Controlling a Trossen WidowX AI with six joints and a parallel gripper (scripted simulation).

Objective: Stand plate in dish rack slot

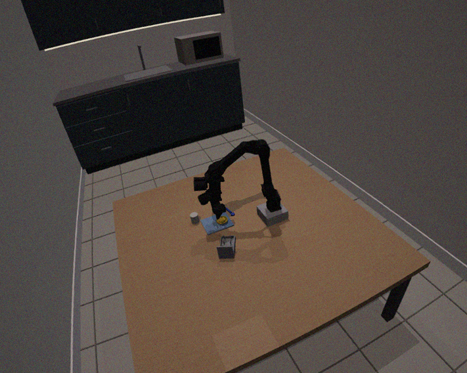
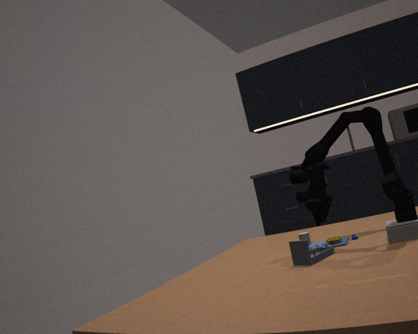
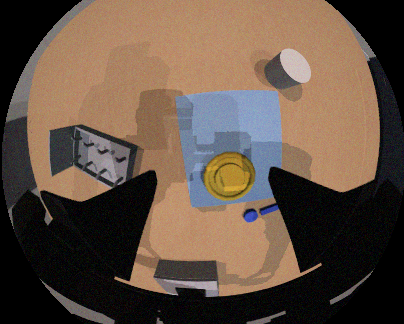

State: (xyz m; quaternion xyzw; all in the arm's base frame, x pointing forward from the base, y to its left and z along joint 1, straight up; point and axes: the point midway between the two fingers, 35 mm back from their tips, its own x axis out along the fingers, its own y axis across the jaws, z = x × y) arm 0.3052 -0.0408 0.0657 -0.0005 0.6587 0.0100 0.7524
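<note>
The yellow plate lies 3 cm behind my gripper tip, 2 cm to the right of it and 7 cm below it. From my gripper tip the other things lie so: blue mat (3 cm to the right, 8 cm below); white cup (11 cm ahead, 9 cm to the right, 6 cm below); blue spoon (10 cm behind, 8 cm to the right, 8 cm below).
</note>
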